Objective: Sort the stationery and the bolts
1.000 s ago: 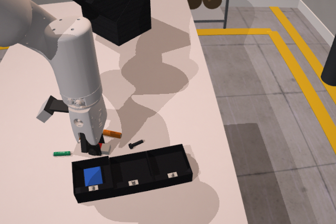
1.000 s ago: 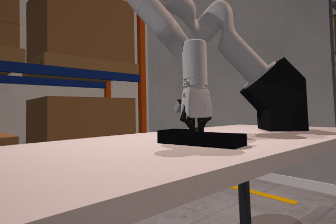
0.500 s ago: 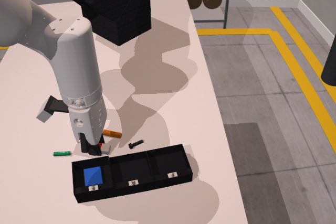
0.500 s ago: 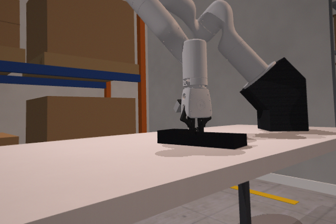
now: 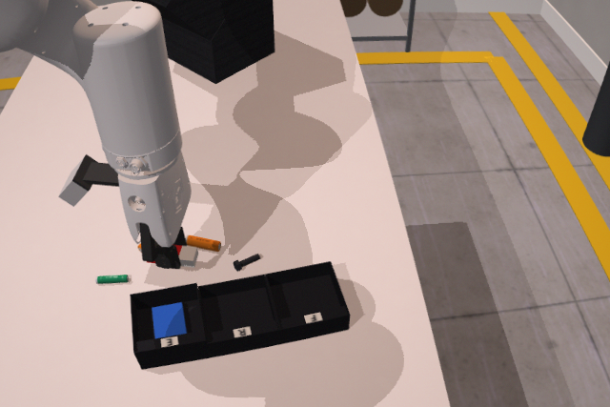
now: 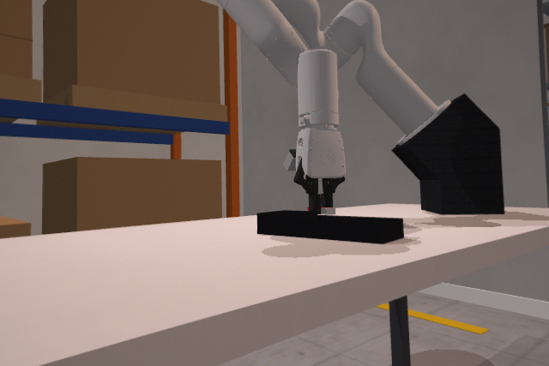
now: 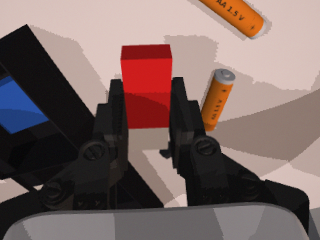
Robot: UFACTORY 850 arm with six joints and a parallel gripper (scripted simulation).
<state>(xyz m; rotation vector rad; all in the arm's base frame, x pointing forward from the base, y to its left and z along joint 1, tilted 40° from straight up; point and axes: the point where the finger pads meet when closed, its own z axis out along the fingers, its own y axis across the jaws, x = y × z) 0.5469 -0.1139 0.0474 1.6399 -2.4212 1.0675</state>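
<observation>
My gripper is now 9 cm short of the blue block, 4 cm above it and 3 cm to the left of it. Also, from my hand: green battery 9 cm to the right, 5 cm below, 1 cm behind; then eraser 2 cm below, 1 cm to the left; then orange marker 5 cm to the left, 5 cm below, 3 cm behind.
</observation>
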